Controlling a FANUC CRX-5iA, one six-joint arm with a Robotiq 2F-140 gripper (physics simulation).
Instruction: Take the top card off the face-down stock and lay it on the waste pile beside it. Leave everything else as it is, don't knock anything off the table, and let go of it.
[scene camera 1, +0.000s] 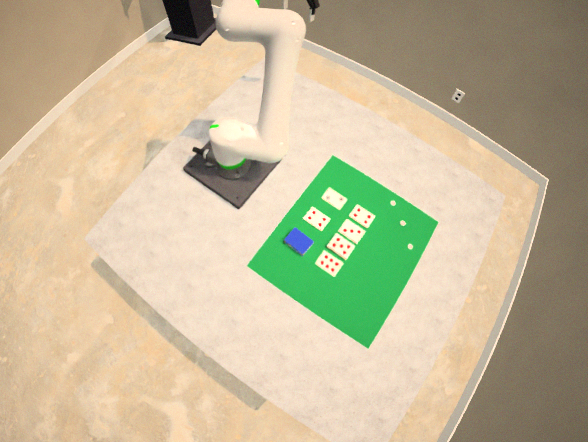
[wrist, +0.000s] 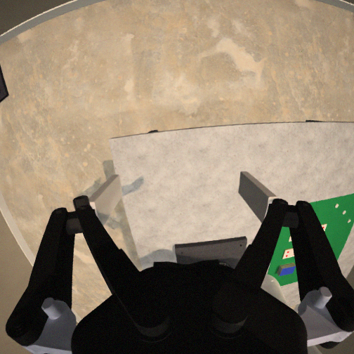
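Wrist view: my gripper (wrist: 180, 183). Scene camera 1: a green mat (scene camera 1: 357, 301).
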